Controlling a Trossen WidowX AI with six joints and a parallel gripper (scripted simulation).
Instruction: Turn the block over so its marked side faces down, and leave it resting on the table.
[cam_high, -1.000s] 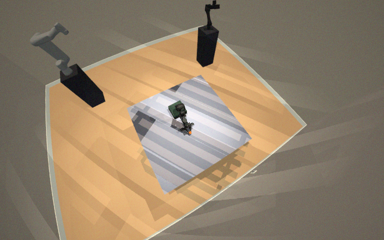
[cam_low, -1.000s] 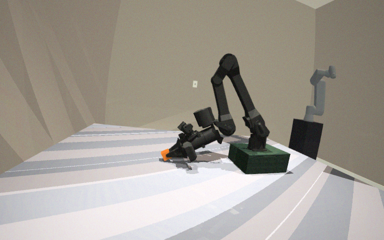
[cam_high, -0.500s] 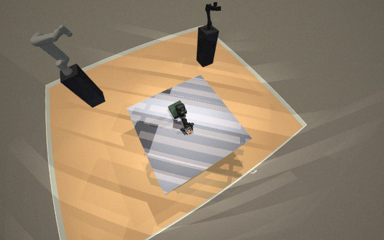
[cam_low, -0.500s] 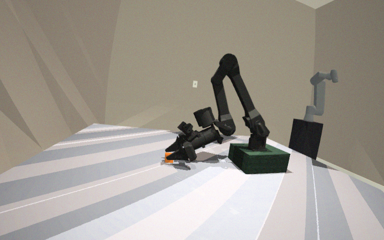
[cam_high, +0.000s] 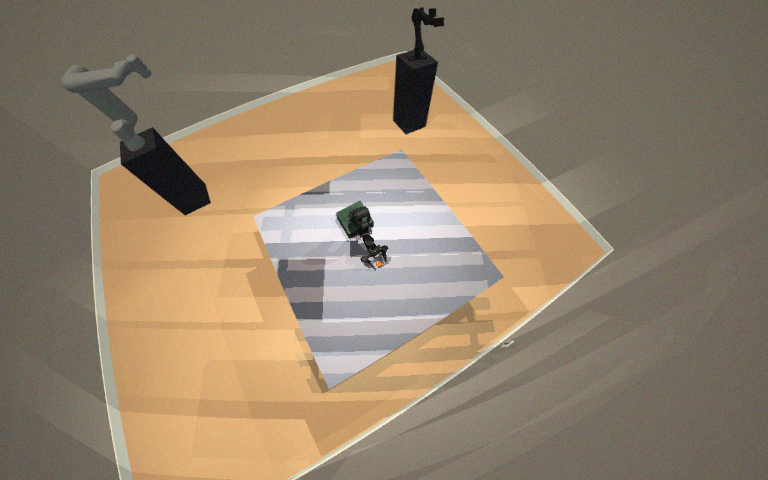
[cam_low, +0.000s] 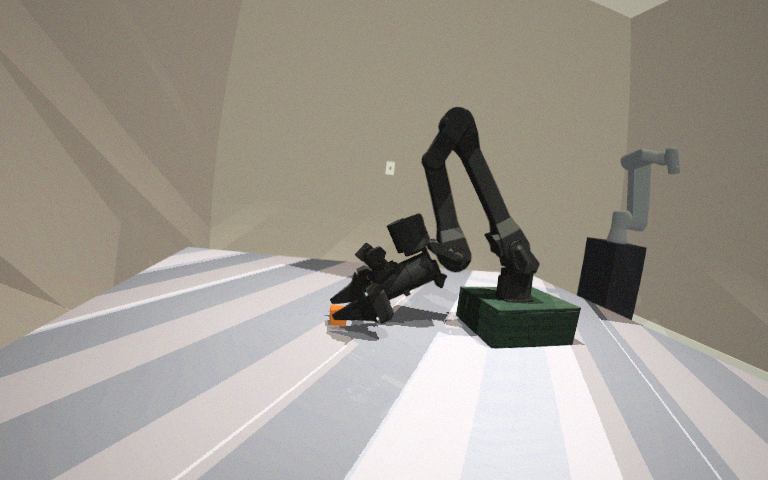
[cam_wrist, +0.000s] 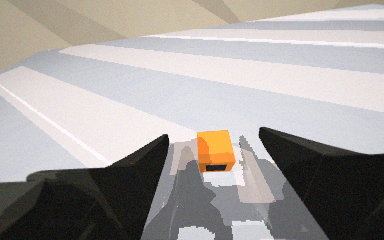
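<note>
My gripper tip is now 20 mm past the orange block and 10 mm above it.
</note>
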